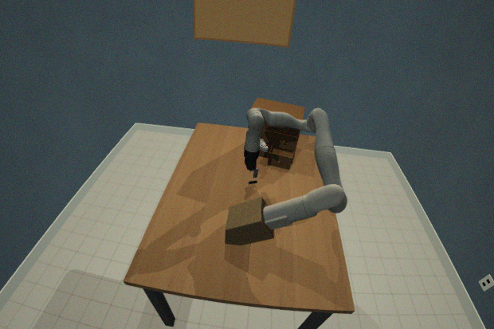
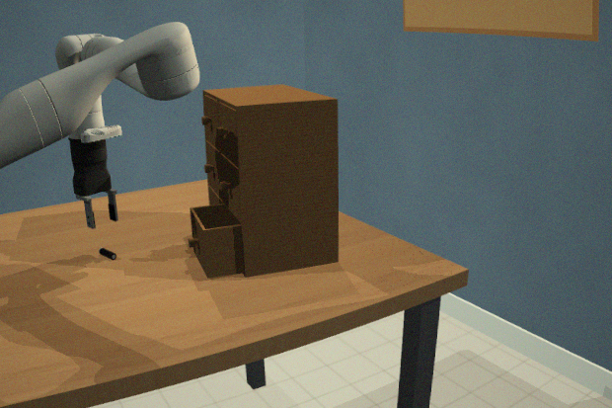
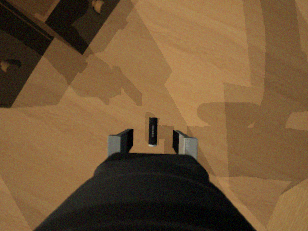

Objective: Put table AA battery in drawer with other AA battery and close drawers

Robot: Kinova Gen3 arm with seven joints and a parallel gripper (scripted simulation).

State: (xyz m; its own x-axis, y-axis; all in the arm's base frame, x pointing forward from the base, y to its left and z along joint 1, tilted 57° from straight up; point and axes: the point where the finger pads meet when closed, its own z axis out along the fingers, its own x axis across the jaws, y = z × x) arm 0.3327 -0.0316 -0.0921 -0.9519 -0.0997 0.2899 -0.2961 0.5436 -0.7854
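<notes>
Now: the black AA battery 80 mm below my hand.
</notes>
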